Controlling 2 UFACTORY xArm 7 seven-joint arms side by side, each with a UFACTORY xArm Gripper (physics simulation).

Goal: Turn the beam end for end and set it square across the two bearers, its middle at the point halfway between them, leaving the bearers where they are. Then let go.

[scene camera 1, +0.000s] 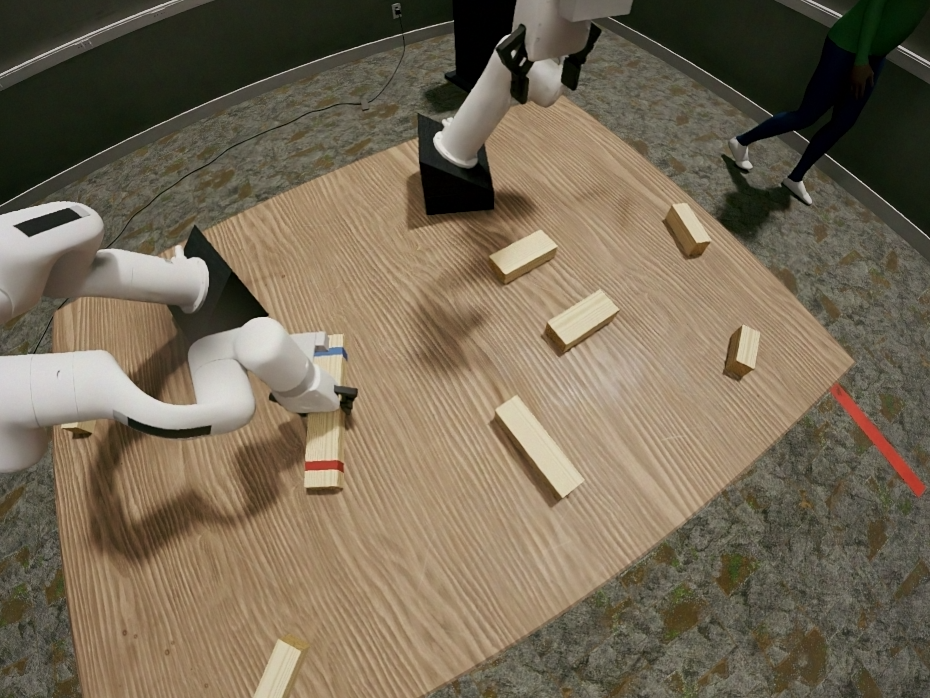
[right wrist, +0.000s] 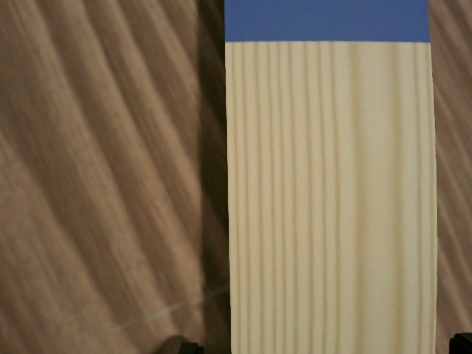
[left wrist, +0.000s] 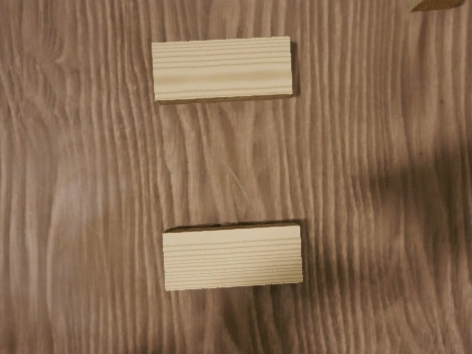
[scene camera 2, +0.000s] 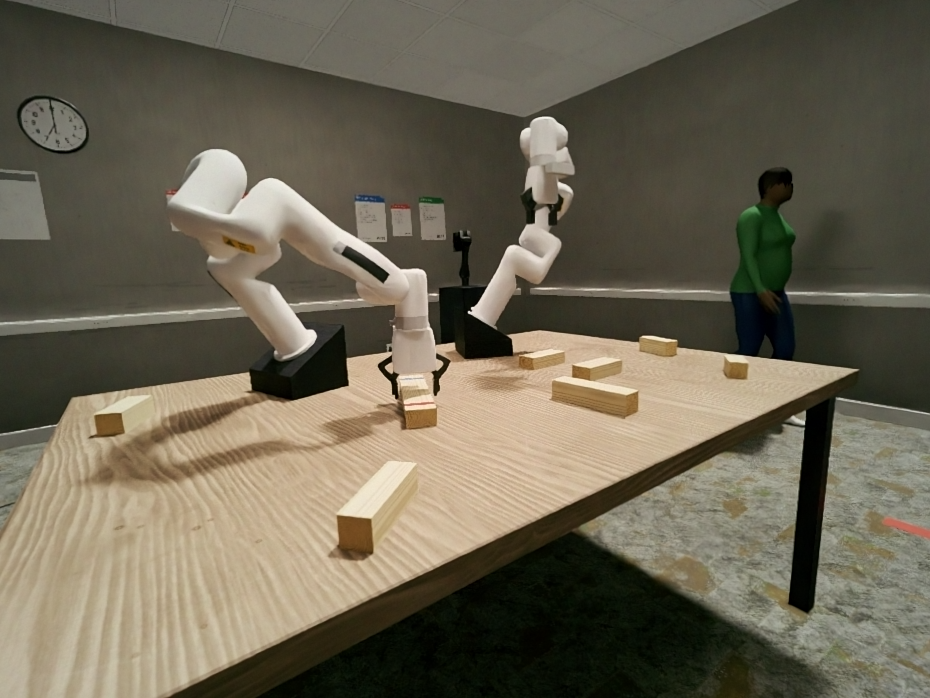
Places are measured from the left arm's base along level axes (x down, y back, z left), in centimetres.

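Where they show: left gripper, fingertip midpoint: [scene camera 1: 544,92] [scene camera 2: 542,225]; right gripper, fingertip midpoint: [scene camera 1: 326,409] [scene camera 2: 416,396]; left arm's base, origin of the base link: [scene camera 1: 455,150]; right arm's base, origin of the base link: [scene camera 1: 193,286] [scene camera 2: 296,346].
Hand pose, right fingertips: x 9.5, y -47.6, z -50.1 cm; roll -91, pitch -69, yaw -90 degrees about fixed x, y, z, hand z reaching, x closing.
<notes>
Each offset is from my right fingertips to the centre of the thing.
The beam {dx +0.4, dy +0.3, dz +0.0 cm} [scene camera 1: 324,443] [scene camera 2: 419,413] [right wrist: 330,175], pale wood with a blue band near its upper end and a red band near its lower end in scene camera 1, lies flat on the table. My right gripper [scene camera 1: 326,412] [scene camera 2: 416,392] [right wrist: 325,346] is open, low over the beam's middle, a finger on each side with gaps. One bearer {dx +0.4, dy +16.1, dz +52.8 cm} [scene camera 1: 523,256] [scene camera 2: 541,359] [left wrist: 233,258] and the other bearer {dx +0.4, dy -4.7, dz +55.6 cm} [scene camera 1: 582,320] [scene camera 2: 597,367] [left wrist: 222,68] lie roughly parallel and apart. My left gripper [scene camera 1: 545,88] [scene camera 2: 541,220] is open and empty, high above the table.
A long plain block {dx +0.0, dy -24.1, dz +33.2 cm} [scene camera 1: 538,447] [scene camera 2: 594,395] lies below the bearers in scene camera 1. Two short blocks {dx -0.2, dy +6.0, dz +97.2 cm} [scene camera 1: 687,229] {dx +0.1, dy -27.6, dz +85.3 cm} [scene camera 1: 742,350] lie at the right. Another block {dx +0.1, dy -42.6, dz -24.8 cm} [scene camera 1: 280,667] [scene camera 2: 377,504] lies near the front edge, and one {dx +0.0, dy +27.0, dz -57.8 cm} [scene camera 2: 124,414] at the far left.
</notes>
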